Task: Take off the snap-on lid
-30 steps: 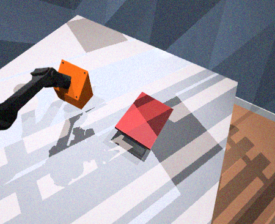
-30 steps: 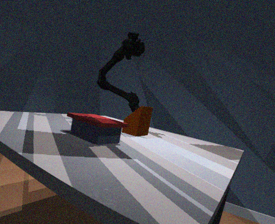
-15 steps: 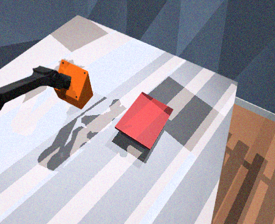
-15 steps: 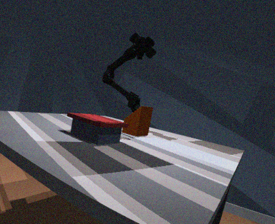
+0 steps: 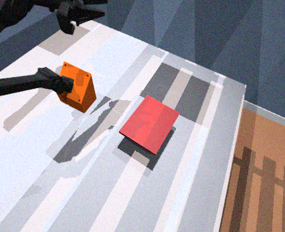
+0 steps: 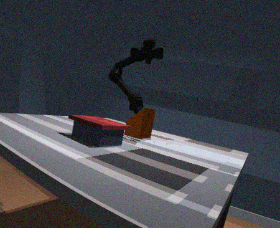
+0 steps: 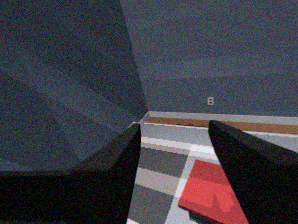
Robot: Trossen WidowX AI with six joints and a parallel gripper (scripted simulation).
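My gripper tip is 40 cm above the red lid, 22 cm short of it and 5 cm to the left of it. The rest, counted from my gripper tip: storage box (44 cm below, 22 cm ahead, 5 cm to the right).
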